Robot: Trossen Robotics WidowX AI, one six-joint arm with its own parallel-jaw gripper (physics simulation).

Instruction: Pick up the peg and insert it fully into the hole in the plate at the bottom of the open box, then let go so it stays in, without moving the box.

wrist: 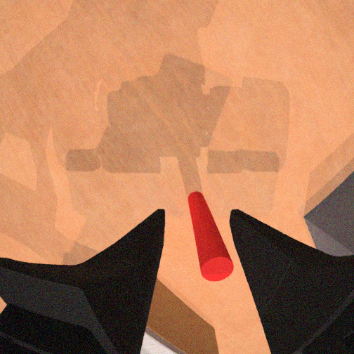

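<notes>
A red peg [207,237] stands upright on the wood-coloured table in the wrist view, its bright round top end towards the camera. My gripper [197,215] is partly open, with one black finger on each side of the peg. A gap shows between the peg and each finger; the peg is nearer the right finger. The hole and the plate cannot be made out. Whether either of the partly visible objects at the edges is the open box, I cannot tell.
A brown wood-sided object [187,317] with a whitish face shows at the bottom, partly behind the left finger. A dark grey object [337,207] stands at the right edge. Shadows of the arm and gripper fall across the table [280,45].
</notes>
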